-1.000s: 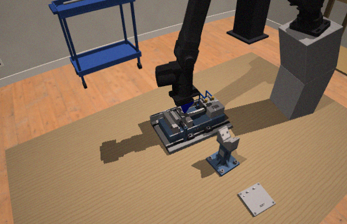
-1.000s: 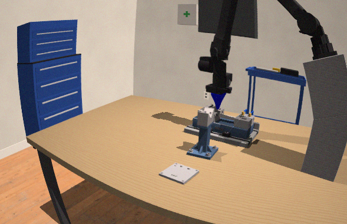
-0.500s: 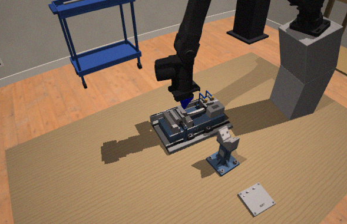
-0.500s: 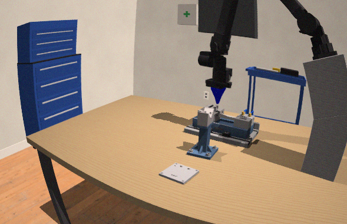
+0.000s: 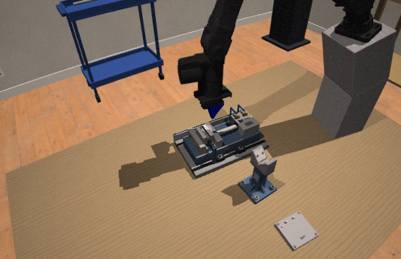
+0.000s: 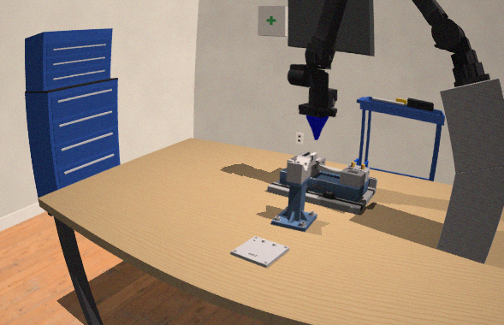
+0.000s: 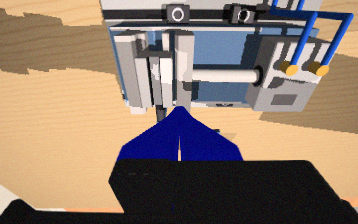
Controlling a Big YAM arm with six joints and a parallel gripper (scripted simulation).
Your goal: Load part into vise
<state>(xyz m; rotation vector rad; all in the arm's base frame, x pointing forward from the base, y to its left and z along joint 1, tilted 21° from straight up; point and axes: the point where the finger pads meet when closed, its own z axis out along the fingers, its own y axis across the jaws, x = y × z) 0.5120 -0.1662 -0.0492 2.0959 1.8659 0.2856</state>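
My gripper is now 30 mm short of the part, 10 mm to the left of it and 70 mm above it. From my hand the other things lie so: moving jaw: 90 mm below; work stop rod: 30 mm ahead, 40 mm to the left, 80 mm below; cylinder rod: 60 mm behind, 10 mm to the left, 90 mm below.
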